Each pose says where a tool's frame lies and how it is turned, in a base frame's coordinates. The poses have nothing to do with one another.
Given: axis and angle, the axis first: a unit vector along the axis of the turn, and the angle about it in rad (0 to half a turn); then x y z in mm.
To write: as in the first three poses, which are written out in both.
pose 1, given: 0.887 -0.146 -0.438 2.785 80 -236 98
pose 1, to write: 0.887 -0.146 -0.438 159.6 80 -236 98
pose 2, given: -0.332 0.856 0.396 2.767 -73 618 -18
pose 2, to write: -0.332 0.856 0.396 158.5 -73 618 -18
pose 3, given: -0.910 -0.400 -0.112 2.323 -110 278 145
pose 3, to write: -0.910 -0.400 -0.112 133.1 -110 278 145
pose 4, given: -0.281 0.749 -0.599 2.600 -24 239 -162
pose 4, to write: -0.281 0.749 -0.599 149.0 -24 239 -162
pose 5, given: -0.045 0.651 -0.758 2.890 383 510 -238
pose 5, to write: -0.045 0.651 -0.758 165.6 383 510 -238
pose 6, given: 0.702 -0.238 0.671 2.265 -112 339 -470
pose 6, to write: 0.702 -0.238 0.671 129.8 -112 339 -470
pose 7, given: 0.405 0.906 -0.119 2.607 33 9 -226
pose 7, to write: 0.405 0.906 -0.119 149.4 33 9 -226
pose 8, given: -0.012 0.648 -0.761 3.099 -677 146 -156
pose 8, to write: -0.012 0.648 -0.761 177.6 -677 146 -156
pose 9, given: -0.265 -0.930 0.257 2.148 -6 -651 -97
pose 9, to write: -0.265 -0.929 0.257 123.1 -6 -651 -97
